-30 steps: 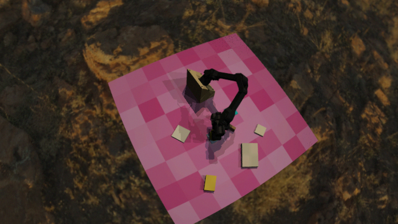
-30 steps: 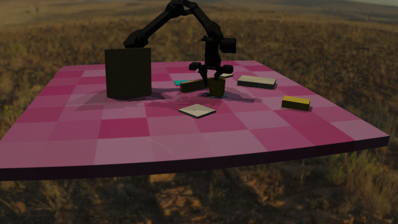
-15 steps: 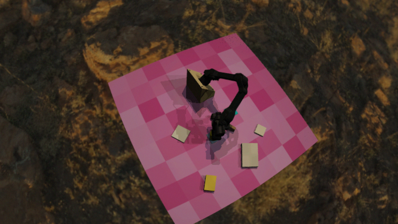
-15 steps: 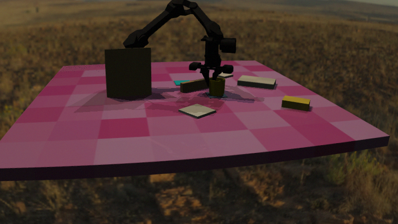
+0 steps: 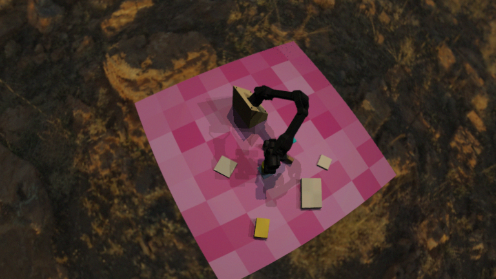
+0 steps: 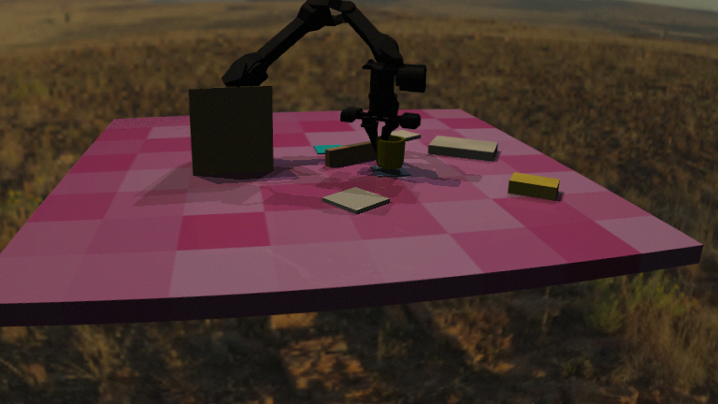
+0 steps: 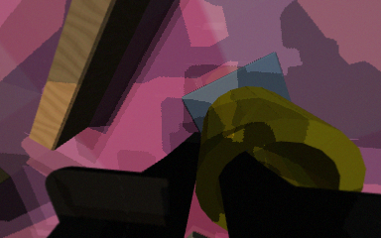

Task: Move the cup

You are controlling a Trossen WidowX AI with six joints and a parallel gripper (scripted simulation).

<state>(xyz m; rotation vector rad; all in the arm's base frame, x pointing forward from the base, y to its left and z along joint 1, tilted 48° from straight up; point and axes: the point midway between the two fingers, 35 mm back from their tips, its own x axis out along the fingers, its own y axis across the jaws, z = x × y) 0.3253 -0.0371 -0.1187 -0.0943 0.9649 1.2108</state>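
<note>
Now: gripper tip 21 cm to the right of the teal pad, 7 cm past it and 5 cm above it. From my gripper tip the other things lie so: blue pad (5 cm below, 2 cm to the right, 2 cm ahead); olive-yellow cup (2 cm to the right, 2 cm ahead); wooden block (10 cm to the left, 3 cm below, 2 cm behind).
</note>
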